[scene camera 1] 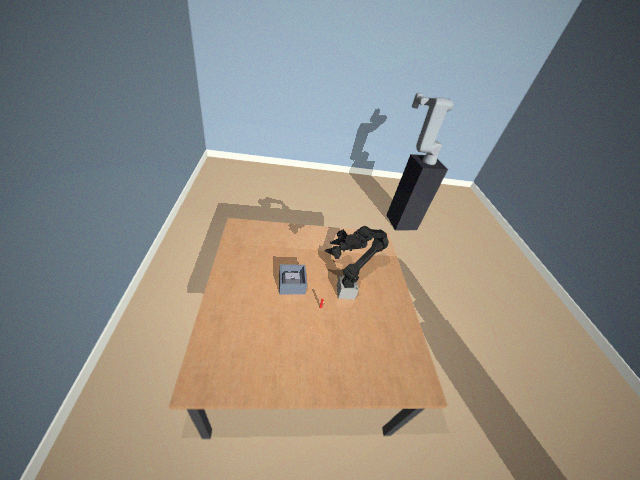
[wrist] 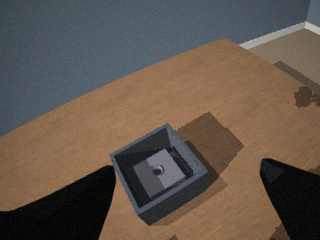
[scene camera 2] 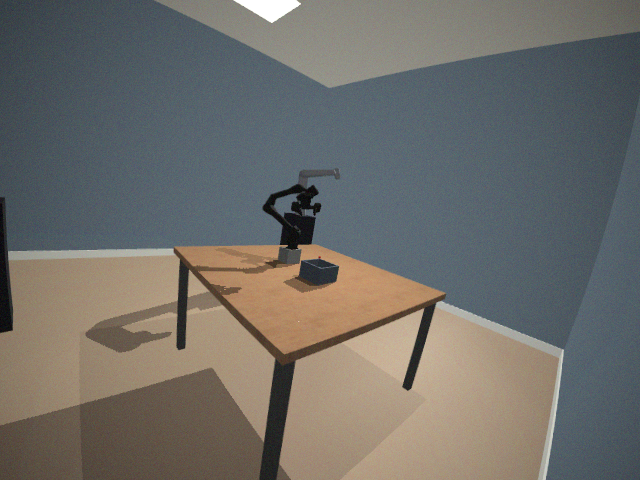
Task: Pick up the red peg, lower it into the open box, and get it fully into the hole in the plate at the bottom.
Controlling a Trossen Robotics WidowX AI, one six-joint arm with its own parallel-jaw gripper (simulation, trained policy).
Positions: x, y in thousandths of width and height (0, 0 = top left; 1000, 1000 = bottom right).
Labels:
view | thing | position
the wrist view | gripper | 589, 715
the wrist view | grey-blue box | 614, 731
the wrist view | light grey plate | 498, 727

